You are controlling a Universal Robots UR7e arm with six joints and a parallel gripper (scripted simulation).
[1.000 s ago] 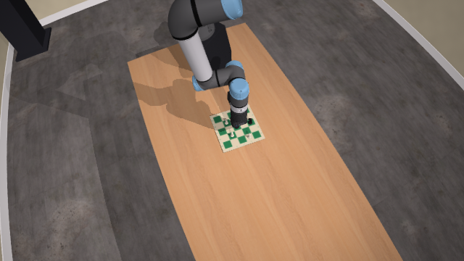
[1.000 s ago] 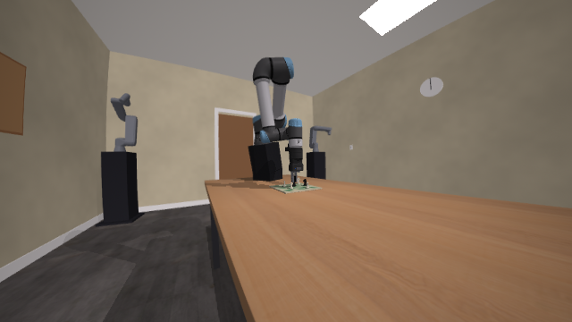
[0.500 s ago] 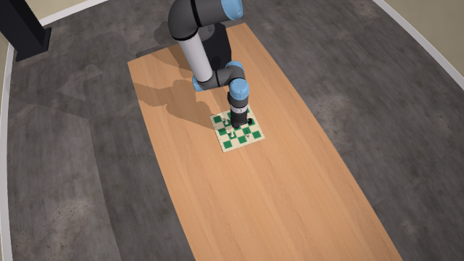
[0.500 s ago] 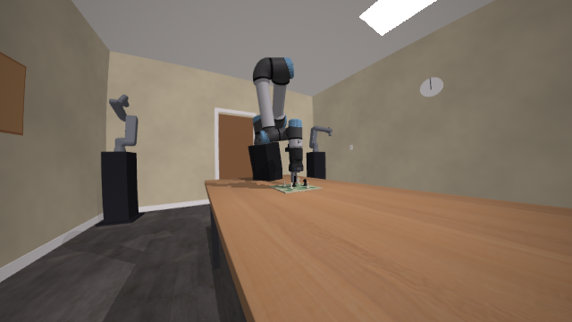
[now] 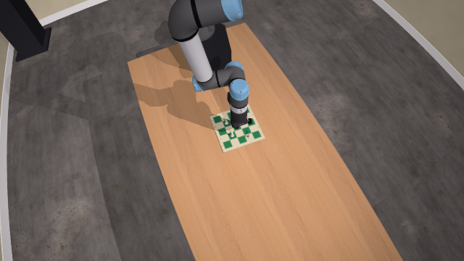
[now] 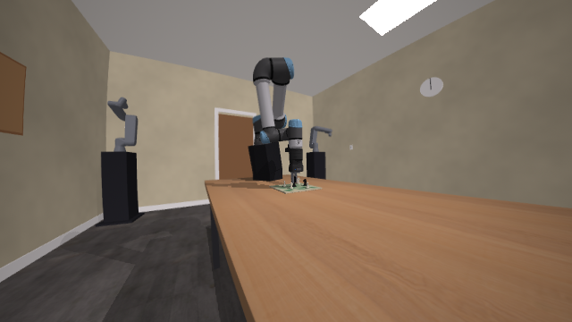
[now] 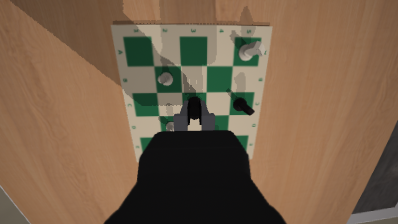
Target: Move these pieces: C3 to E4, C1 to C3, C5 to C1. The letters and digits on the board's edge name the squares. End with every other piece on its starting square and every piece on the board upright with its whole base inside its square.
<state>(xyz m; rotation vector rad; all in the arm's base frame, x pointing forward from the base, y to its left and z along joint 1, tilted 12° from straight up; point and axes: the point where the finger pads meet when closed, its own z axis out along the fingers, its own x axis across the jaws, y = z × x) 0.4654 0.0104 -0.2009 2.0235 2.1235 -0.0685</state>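
The green-and-cream chessboard lies 4 cm below my hand.
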